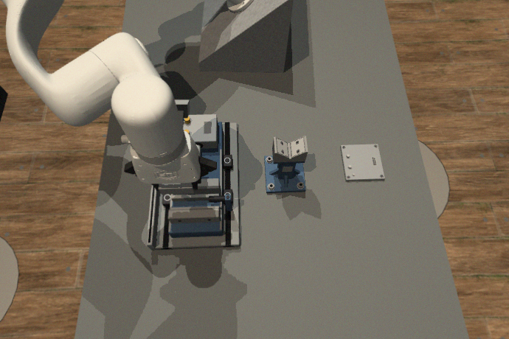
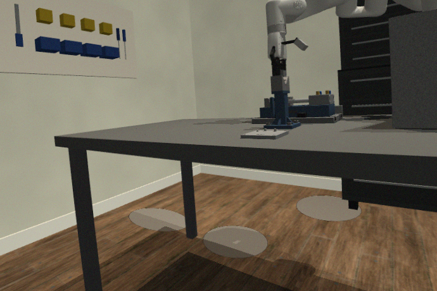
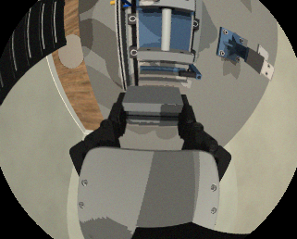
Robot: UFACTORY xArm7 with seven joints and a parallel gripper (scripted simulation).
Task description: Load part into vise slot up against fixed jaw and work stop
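Now: the moving jaw 120 mm below my hand, 30 mm behind it and 20 mm to the left of it. Round my hand: part: right at my hand; then fixed jaw: 120 mm below, 30 mm ahead, 20 mm to the left; then work stop: 110 mm below, 70 mm to the left.
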